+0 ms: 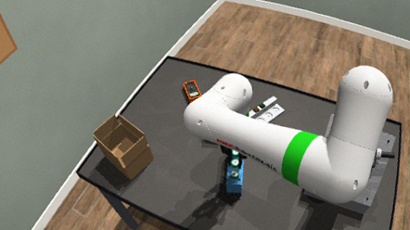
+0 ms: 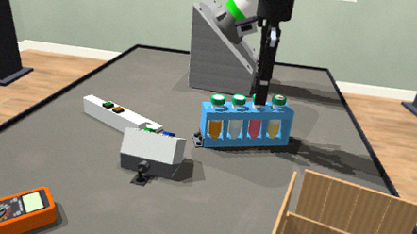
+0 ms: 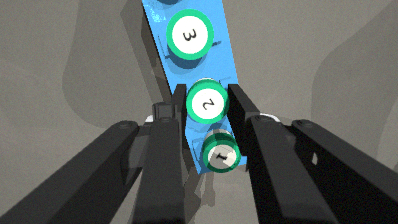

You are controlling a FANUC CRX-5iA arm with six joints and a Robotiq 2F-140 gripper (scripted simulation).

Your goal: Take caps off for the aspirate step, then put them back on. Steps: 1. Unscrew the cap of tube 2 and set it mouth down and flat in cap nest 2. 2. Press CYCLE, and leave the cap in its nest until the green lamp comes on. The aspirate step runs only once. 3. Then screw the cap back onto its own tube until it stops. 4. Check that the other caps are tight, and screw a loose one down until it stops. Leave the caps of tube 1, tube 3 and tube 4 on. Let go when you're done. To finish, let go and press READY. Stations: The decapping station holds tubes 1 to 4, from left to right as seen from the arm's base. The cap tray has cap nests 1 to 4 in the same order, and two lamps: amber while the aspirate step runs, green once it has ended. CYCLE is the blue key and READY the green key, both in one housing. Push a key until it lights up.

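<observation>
Now: hand 30 mm above the cap 2. Round my hand: cap 1: 50 mm to the left, 30 mm below, 10 mm behind; then cap 4: 100 mm to the right, 30 mm below, 20 mm ahead; then cap 3: 50 mm to the right, 30 mm below, 10 mm ahead.
</observation>
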